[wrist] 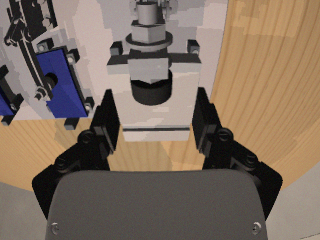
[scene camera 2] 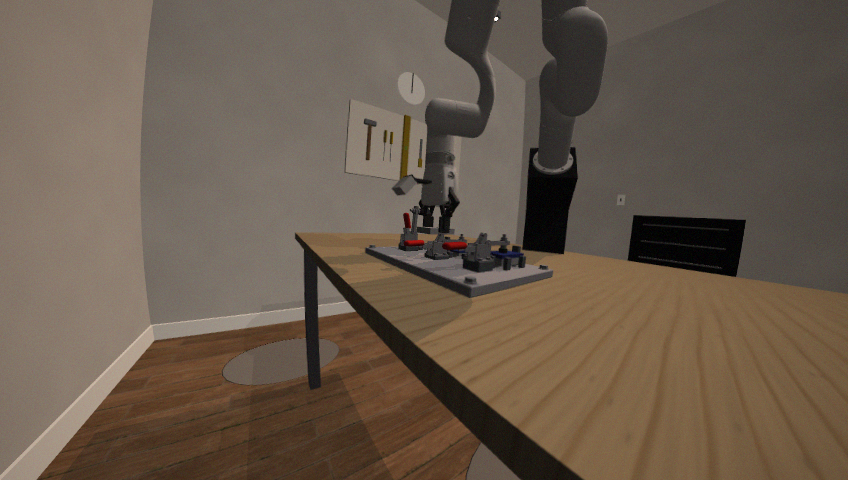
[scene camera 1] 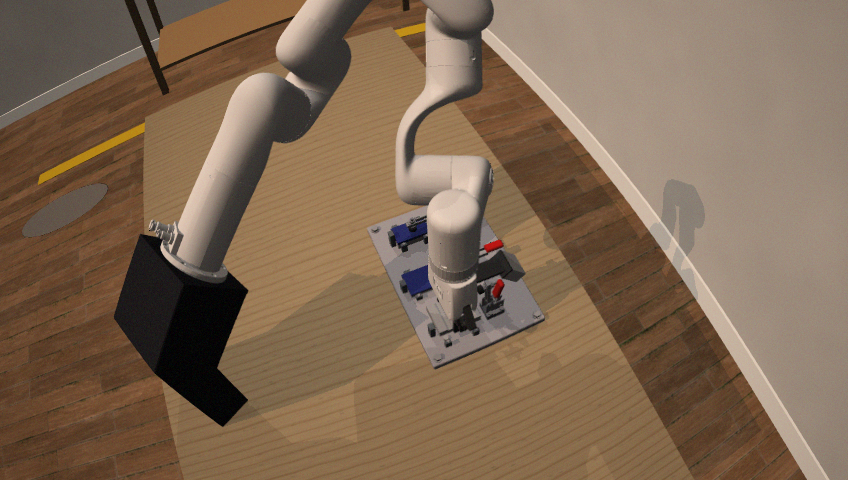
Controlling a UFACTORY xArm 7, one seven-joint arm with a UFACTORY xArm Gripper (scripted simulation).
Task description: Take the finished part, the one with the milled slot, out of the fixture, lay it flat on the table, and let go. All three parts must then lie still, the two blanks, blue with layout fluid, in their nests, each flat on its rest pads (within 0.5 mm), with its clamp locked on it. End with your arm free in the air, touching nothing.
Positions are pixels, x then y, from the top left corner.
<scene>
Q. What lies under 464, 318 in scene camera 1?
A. The gripper.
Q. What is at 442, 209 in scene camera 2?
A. The gripper.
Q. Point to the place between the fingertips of the gripper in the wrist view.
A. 155, 101
</scene>
